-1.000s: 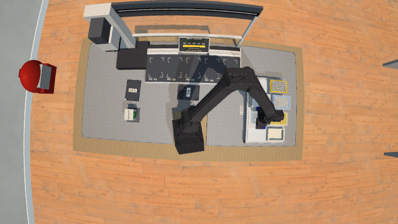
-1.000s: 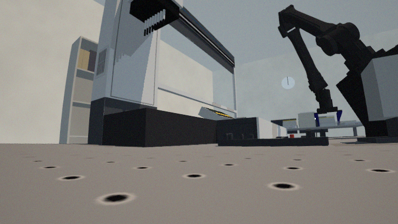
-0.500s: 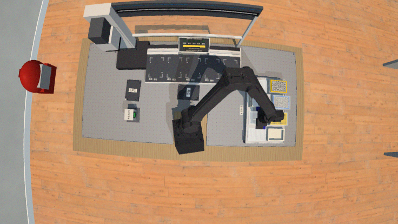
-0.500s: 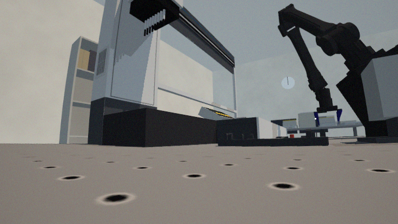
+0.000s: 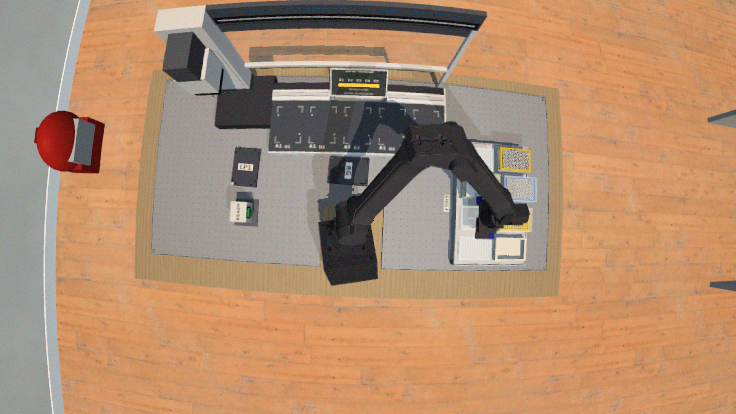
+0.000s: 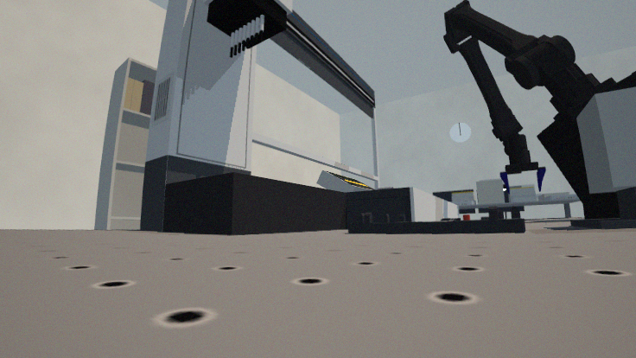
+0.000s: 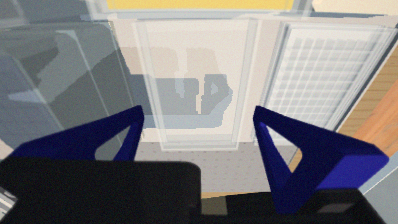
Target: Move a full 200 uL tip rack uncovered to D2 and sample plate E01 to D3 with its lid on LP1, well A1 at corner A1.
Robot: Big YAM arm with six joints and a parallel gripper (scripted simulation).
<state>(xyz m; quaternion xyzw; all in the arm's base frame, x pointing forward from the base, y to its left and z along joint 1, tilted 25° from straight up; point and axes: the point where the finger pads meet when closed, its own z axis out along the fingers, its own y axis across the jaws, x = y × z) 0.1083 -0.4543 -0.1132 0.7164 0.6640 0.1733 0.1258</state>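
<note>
Now: hand 30 mm above the clear tip rack cover. The rest, counted from my hand: shelf 70 mm to the right, 50 mm below, 50 mm ahead; then white sealed block 110 mm ahead, 20 mm above, 10 mm to the right; then shelf label 100 mm below, 90 mm to the left, 60 mm ahead.
</note>
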